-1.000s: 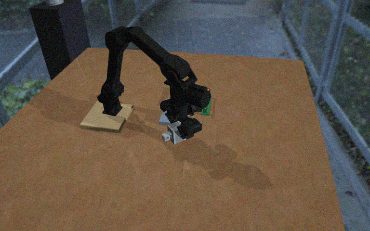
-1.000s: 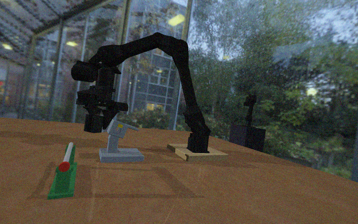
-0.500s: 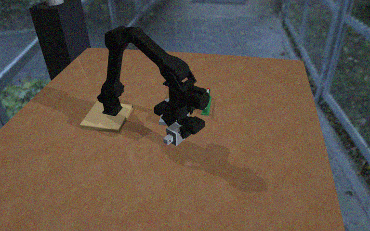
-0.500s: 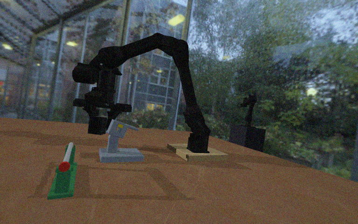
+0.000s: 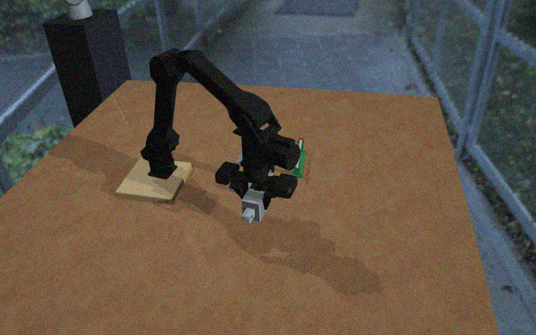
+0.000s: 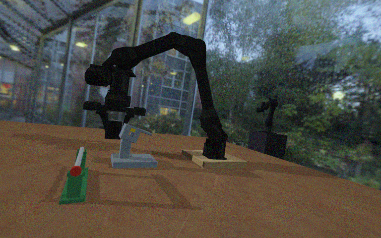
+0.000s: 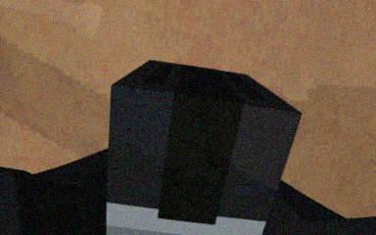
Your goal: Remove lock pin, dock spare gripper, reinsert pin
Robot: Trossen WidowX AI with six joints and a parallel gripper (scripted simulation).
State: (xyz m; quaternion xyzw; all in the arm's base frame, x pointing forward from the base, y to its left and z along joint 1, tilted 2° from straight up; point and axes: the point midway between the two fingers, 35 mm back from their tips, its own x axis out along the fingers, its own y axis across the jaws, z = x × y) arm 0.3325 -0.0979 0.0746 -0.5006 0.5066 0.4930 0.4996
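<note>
My gripper tip is 2 cm below the spare gripper and 1 cm to the left of it. From my gripper tip the other things lie so: socket (15 cm to the left, 6 cm behind); green cradle (28 cm to the left, 3 cm below, 3 cm ahead).
</note>
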